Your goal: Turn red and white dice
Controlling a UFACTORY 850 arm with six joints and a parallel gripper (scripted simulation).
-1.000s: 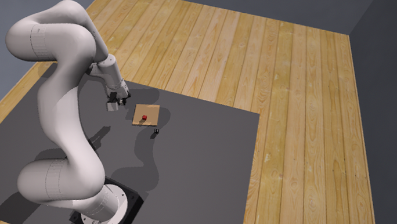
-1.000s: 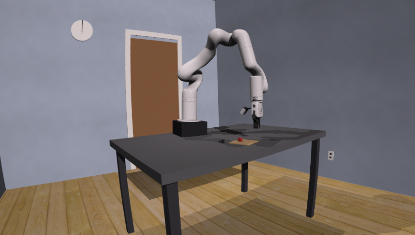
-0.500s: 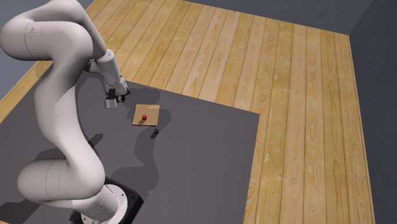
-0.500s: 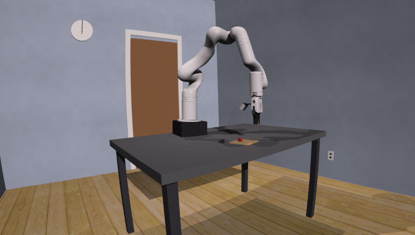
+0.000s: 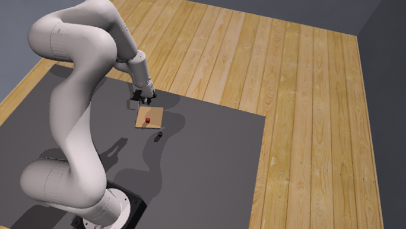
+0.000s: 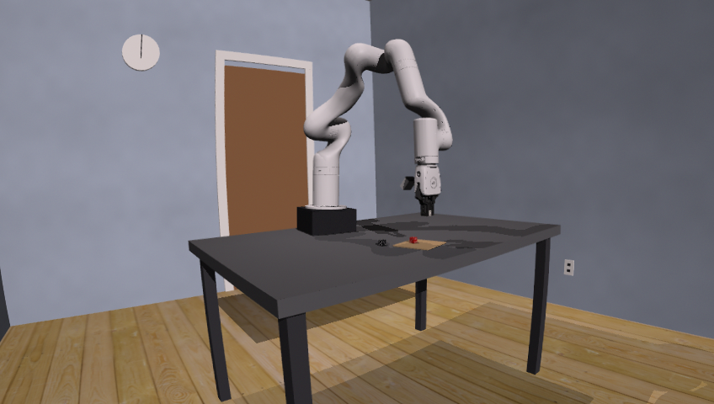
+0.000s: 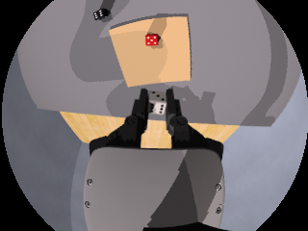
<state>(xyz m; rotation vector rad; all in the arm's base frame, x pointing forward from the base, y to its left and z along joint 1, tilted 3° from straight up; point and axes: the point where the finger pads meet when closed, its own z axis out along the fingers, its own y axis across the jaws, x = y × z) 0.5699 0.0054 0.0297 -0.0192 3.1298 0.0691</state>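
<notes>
Now: hand 12 cm above the tan mat, 3 cm past it and 1 cm to the left of it. Round my hand: red die: 11 cm below, 6 cm behind, 1 cm to the right; white die: 1 cm below; black die: 13 cm behind, 12 cm below, 10 cm to the right.
</notes>
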